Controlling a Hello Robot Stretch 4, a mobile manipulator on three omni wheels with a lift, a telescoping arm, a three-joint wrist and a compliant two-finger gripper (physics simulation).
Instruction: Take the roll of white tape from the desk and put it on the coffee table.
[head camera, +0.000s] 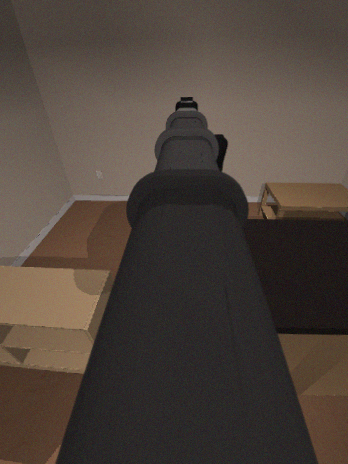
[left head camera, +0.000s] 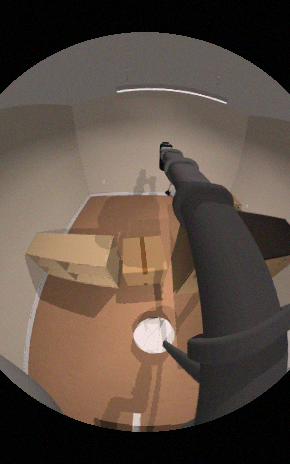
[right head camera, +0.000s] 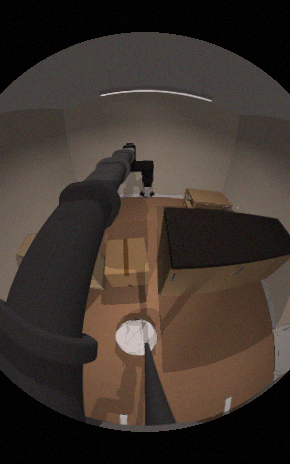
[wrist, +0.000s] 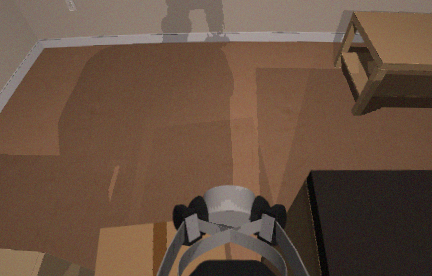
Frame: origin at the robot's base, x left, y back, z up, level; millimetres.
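Where they show: gripper, between the fingertips: (left head camera: 171, 194) (right head camera: 146, 195) (wrist: 229, 211); robot's base, origin of its link: (left head camera: 153, 334) (right head camera: 136, 335).
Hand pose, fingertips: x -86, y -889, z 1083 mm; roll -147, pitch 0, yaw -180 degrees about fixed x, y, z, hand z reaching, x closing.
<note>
Things, the pixels of their top centre, and the offset from my fingertips. Level surfaces: height alone.
- white tape, centre of its top: (wrist: 229, 198) dx +0, dy +1, dz +35 mm
- coffee table, height of its surface: dz -660 mm
- cardboard box, centre of its top: (left head camera: 142, 252) (right head camera: 125, 254) dx +225, dy +26, dz -703 mm
My gripper (wrist: 229, 211) (right head camera: 147, 192) is shut on the roll of white tape (wrist: 229, 197), with one dark fingertip pad on each side of it. The arm is stretched far out, and the gripper hangs high above the floor, between the cardboard box and the dark-topped cabinet in the wrist view. The coffee table (head camera: 312, 195) (right head camera: 210, 196) (wrist: 400, 37), light wood with a lower shelf, stands near the far wall, ahead and right of the gripper and well apart from it. Which furniture is the desk, I cannot tell.
A dark-topped cabinet (head camera: 305, 275) (right head camera: 220, 235) (wrist: 375, 220) stands right of the arm, before the coffee table. A cardboard box (left head camera: 132, 255) (right head camera: 115, 257) (wrist: 125, 245) lies on the floor. A low light wood shelf unit (head camera: 45, 295) (left head camera: 75, 245) stands at the left.
</note>
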